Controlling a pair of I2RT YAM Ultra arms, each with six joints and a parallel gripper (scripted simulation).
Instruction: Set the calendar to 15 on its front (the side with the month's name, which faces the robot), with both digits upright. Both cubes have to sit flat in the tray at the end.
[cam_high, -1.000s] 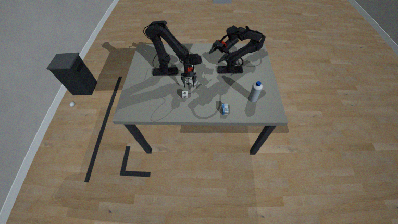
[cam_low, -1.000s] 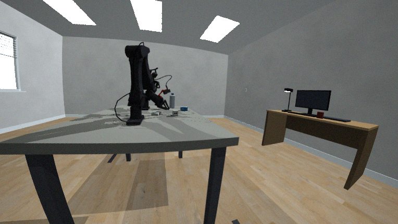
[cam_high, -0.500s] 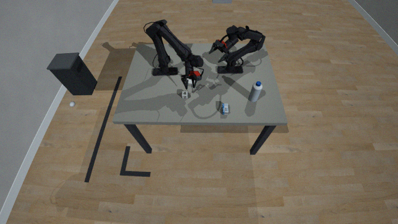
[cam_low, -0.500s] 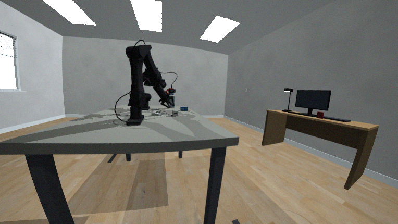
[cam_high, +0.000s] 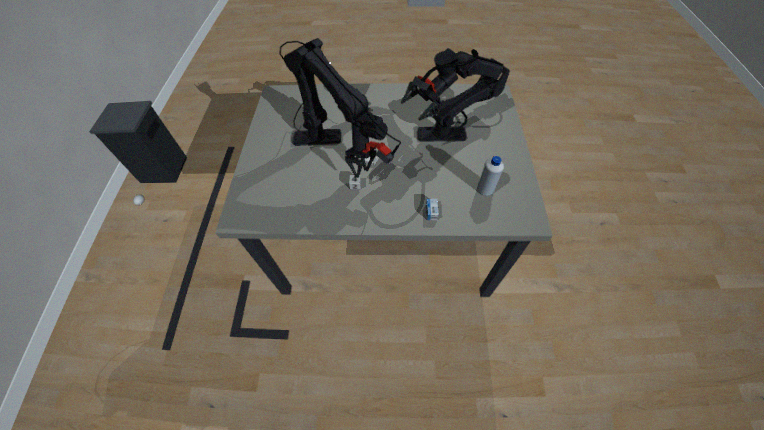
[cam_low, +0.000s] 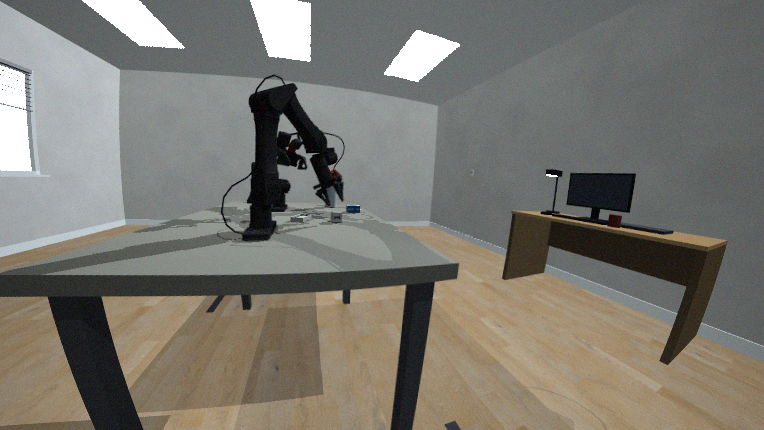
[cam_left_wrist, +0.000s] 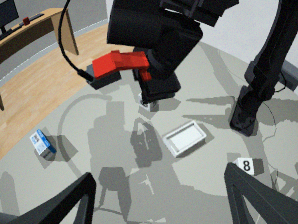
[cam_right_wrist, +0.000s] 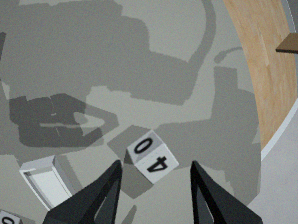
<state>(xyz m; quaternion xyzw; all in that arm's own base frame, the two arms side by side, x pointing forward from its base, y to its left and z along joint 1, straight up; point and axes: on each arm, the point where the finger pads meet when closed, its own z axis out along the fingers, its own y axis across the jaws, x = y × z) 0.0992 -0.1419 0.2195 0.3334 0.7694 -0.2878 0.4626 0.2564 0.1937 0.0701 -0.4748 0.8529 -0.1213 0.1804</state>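
The white calendar tray lies 130 mm behind my right hand, 10 mm to the left of it and 70 mm below it. From my right hand the other things lie so: white digit cube: 290 mm behind, 10 mm to the left, 60 mm below.
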